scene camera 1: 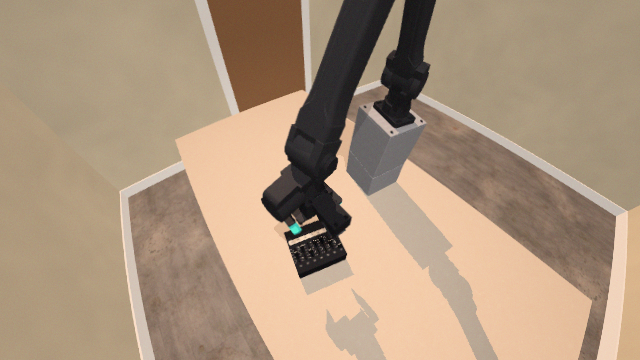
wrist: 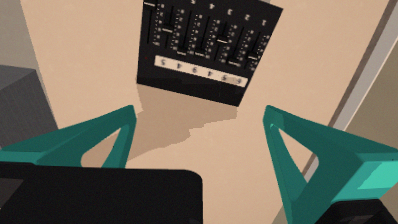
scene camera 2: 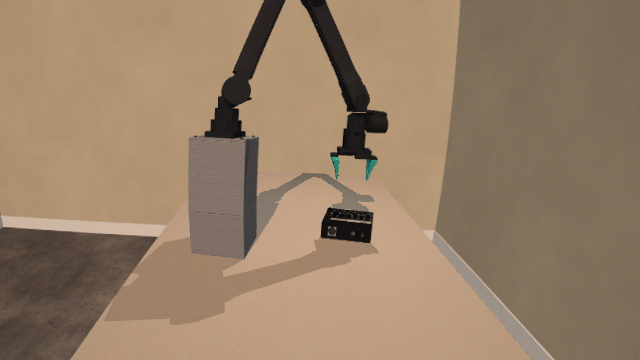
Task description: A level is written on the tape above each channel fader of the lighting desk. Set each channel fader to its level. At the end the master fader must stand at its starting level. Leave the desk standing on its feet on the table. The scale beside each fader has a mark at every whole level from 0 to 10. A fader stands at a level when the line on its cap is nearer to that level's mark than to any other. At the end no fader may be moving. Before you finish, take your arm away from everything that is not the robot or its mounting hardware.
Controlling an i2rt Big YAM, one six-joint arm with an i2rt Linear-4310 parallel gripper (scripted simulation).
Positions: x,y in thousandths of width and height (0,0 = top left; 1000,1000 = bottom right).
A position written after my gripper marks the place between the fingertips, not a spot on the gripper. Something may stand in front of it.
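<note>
My gripper (scene camera 2: 549,499), visible in the wrist view (wrist: 501,502) as well.
</note>
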